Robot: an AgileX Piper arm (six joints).
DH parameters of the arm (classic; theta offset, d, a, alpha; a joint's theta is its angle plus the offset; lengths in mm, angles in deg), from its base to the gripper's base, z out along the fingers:
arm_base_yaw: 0 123 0 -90
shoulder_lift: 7.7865 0 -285 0
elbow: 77.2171 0 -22 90
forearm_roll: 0 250.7 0 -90
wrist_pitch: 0 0 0 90
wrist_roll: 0 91 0 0
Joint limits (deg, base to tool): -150..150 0..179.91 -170..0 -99.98..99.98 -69.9..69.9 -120..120
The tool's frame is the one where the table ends.
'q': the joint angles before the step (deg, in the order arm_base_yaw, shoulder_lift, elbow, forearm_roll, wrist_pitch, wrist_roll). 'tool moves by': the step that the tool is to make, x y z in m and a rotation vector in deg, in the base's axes. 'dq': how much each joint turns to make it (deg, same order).
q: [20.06, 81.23, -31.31, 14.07, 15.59, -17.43]
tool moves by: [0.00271, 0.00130, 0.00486, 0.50, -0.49, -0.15]
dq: [0.00, -0.29, -0.99, 0.12, 0.65, 0.21]
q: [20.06, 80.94, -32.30, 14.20, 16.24, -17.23]
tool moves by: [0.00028, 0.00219, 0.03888, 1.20, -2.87, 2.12]
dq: [0.00, -5.67, -4.78, -1.26, 7.55, 0.05]
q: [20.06, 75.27, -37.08, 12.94, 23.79, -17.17]
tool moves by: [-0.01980, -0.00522, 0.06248, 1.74, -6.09, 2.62]
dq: [0.00, -10.85, -5.71, -1.56, 10.47, 0.04]
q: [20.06, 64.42, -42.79, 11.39, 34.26, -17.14]
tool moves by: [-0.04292, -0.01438, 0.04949, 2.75, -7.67, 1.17]
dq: [0.00, -13.03, -2.37, -0.57, 7.33, 0.43]
